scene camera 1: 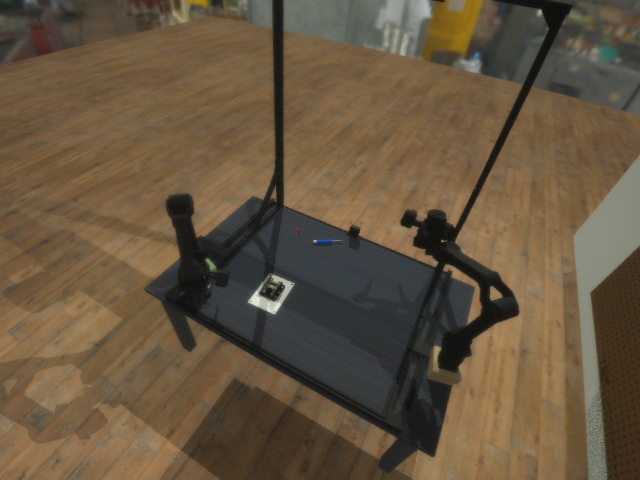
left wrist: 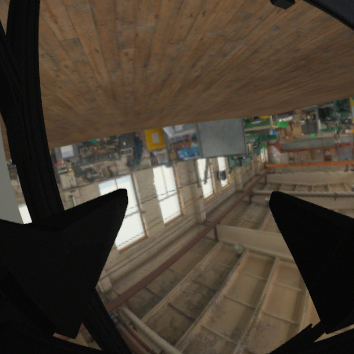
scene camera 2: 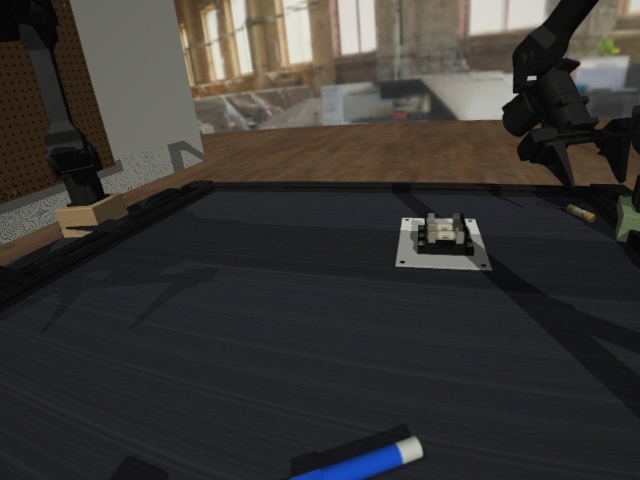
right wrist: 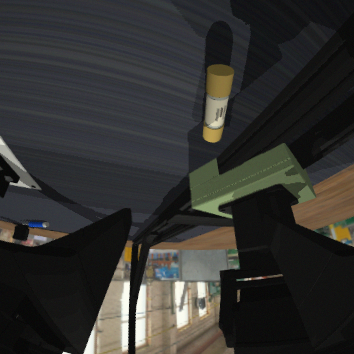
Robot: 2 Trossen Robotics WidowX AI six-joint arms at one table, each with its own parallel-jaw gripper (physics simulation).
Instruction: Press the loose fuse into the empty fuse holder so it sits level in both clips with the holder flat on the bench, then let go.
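Places are measured from the left arm's base along level axes (x ahead, y left, z up), in metres.
Where they show: left gripper, fingertip midpoint: (scene camera 1: 424,214) (left wrist: 200,197); right gripper, fingertip midpoint: (scene camera 1: 210,273) (scene camera 2: 597,185) (right wrist: 198,218); left arm's base, link origin: (scene camera 1: 448,361) (scene camera 2: 88,201); right arm's base, link origin: (right wrist: 259,203).
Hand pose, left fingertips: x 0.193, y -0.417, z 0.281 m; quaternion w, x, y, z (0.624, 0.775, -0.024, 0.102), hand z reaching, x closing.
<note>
Each offset is from my left fingertips to the top centre of the thing.
The loose fuse @[dx +0.764, dy +0.378, dz -0.330 m] (scene camera 2: 580,212) (right wrist: 216,107), with brass-coloured end caps and a pale printed body, is near the right arm's green base block. Whether it lies fully flat is hard to tell. The black fuse holder (scene camera 1: 271,288) (scene camera 2: 445,248) has upright metal clips with pale, fuse-like bodies between them. It stands on a white plate (scene camera 1: 256,301) (scene camera 2: 410,260); which clips are empty is unclear. My right gripper (scene camera 2: 596,183) (right wrist: 198,218) is open and empty, above the bench near the fuse and apart from it. My left gripper (left wrist: 200,197) is open and empty, raised far from the holder.
A green block (scene camera 1: 210,266) (scene camera 2: 627,219) (right wrist: 250,182) is at the right arm's base, close to the fuse. A blue screwdriver @[dx +0.371, dy -0.067, dz -0.330 m] (scene camera 1: 324,241) (scene camera 2: 361,465), a small red object @[dx +0.538, dy -0.088, dz -0.335 m] (scene camera 1: 296,230) and a black block (scene camera 1: 354,230) are toward the far side in scene camera 1. Dark rails edge the bench.
</note>
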